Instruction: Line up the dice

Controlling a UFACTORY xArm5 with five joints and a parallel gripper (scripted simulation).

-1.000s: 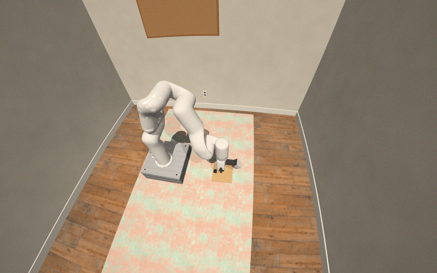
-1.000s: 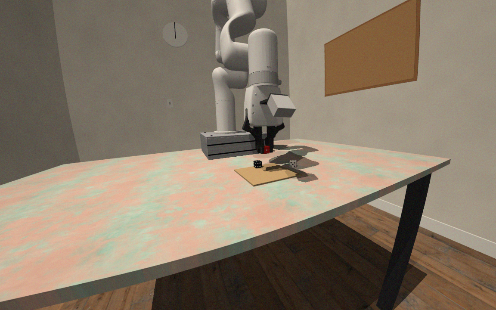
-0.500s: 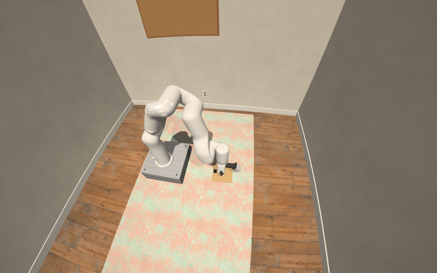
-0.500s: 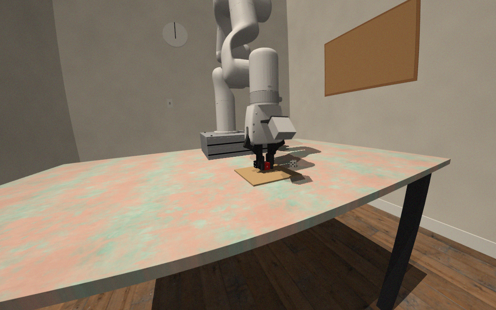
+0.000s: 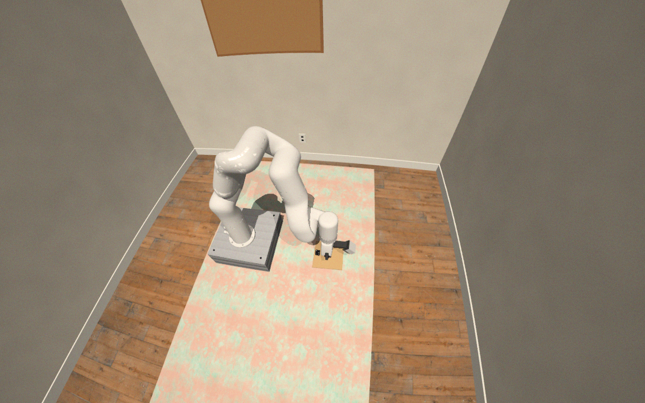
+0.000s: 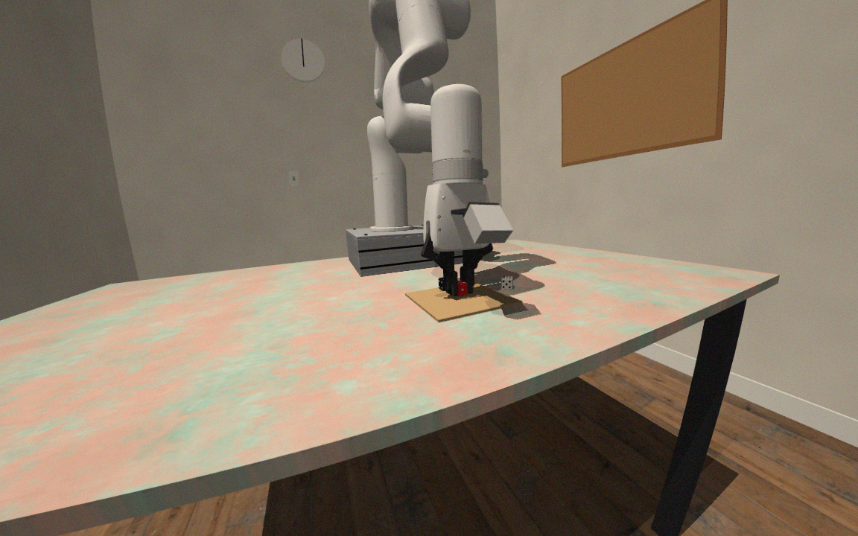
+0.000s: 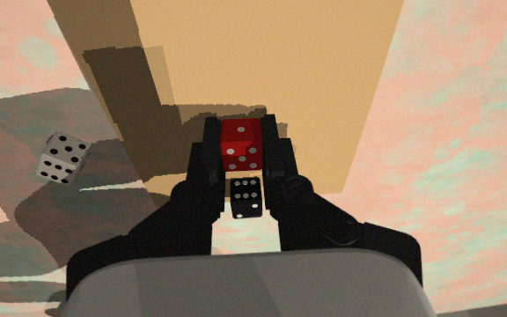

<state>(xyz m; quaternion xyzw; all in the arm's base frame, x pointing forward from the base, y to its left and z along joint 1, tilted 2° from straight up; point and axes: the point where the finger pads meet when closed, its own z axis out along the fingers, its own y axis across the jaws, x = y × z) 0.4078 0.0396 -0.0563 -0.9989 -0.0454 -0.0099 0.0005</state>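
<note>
The red die is 10 mm below my hand. Round my hand: black die: 50 mm behind, 20 mm below; white die: 20 mm behind, 100 mm to the left, 20 mm below; tan mat: 30 mm below.
</note>
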